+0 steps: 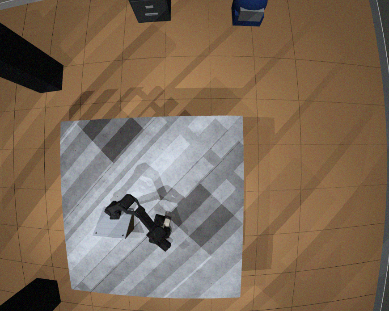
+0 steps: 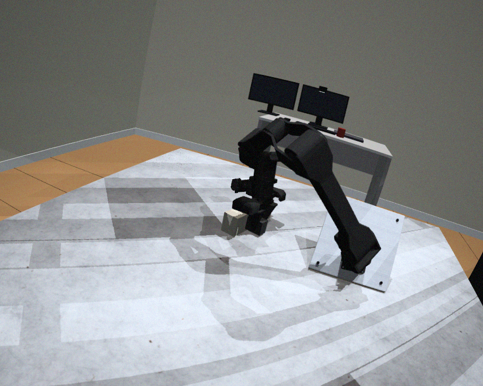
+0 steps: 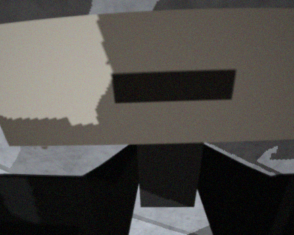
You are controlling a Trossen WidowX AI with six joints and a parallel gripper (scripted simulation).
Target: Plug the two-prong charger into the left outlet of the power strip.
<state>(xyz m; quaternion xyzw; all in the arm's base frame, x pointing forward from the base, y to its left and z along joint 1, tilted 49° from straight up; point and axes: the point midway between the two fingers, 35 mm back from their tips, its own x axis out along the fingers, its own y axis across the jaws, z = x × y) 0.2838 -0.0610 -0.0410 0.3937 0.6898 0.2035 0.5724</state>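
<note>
Right now my gripper tip is 2 cm short of the two-prong charger, 1 cm to the left of it and 1 cm below it.
</note>
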